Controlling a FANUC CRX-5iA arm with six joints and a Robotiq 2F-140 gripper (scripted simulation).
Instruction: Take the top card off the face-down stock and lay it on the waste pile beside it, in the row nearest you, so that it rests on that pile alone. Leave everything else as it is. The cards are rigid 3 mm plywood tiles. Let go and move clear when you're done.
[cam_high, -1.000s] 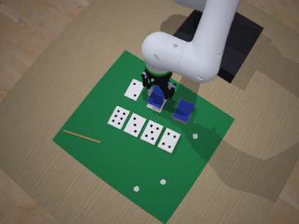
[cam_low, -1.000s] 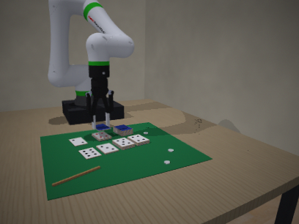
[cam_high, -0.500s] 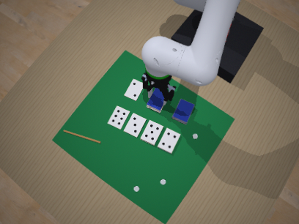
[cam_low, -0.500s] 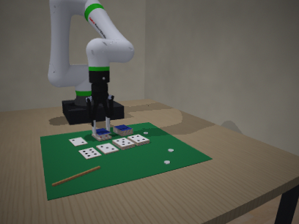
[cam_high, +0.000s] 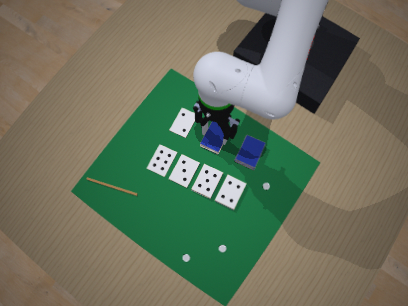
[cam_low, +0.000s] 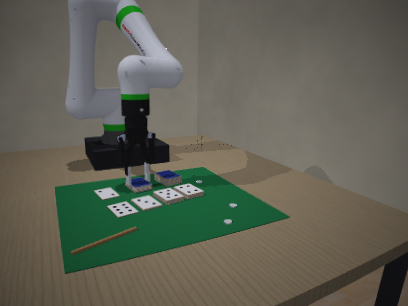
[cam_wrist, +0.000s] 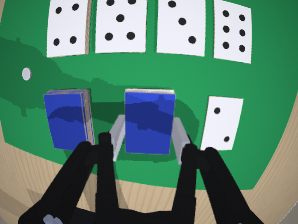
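The two-pip card is 110 mm to the right of my hand, 50 mm below it and 10 mm ahead of it. From my hand the other things lie so: thin wooden stick 320 mm ahead, 170 mm to the right, 50 mm below; green mat 140 mm ahead, 60 mm below, 20 mm to the left.
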